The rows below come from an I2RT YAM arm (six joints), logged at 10 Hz.
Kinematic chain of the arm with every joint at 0, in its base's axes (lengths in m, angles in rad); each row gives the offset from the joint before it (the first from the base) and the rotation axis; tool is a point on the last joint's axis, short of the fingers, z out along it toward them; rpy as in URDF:
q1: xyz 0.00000 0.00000 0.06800 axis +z
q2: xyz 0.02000 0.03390 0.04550 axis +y
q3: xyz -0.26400 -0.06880 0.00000 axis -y
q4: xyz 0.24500 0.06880 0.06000 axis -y
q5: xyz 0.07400 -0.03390 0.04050 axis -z
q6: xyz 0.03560 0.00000 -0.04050 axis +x
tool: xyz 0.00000 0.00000 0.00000 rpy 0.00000 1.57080 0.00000
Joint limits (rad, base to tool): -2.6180..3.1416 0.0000..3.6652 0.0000..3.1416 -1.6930..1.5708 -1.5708..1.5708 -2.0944..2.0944
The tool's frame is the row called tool.
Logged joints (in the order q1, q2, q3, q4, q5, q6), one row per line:
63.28, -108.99, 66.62, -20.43, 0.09, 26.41
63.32, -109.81, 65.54, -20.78, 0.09, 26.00
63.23, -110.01, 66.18, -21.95, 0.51, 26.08
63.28, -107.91, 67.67, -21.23, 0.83, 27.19
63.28, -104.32, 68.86, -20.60, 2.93, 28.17
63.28, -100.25, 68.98, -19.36, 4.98, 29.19
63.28, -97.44, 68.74, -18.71, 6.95, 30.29
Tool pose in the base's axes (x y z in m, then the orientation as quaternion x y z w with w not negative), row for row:
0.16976, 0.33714, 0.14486, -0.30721, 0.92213, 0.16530, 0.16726
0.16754, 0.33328, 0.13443, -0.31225, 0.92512, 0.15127, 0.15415
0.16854, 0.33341, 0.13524, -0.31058, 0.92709, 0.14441, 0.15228
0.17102, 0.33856, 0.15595, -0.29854, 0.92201, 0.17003, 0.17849
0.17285, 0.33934, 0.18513, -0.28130, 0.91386, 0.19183, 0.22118
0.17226, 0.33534, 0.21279, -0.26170, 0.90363, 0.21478, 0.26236
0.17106, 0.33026, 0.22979, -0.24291, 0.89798, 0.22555, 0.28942
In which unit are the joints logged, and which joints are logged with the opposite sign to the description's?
The joints are logged in degrees. Opposite sign: q2.
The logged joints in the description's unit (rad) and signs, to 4 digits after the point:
1.1044, 1.9022, 1.1627, -0.3566, 0.0016, 0.4609
1.1051, 1.9165, 1.1439, -0.3627, 0.0016, 0.4538
1.1036, 1.9200, 1.1551, -0.3831, 0.0089, 0.4552
1.1044, 1.8834, 1.1811, -0.3705, 0.0145, 0.4746
1.1044, 1.8207, 1.2018, -0.3595, 0.0511, 0.4917
1.1044, 1.7497, 1.2039, -0.3379, 0.0869, 0.5095
1.1044, 1.7006, 1.1997, -0.3266, 0.1213, 0.5287

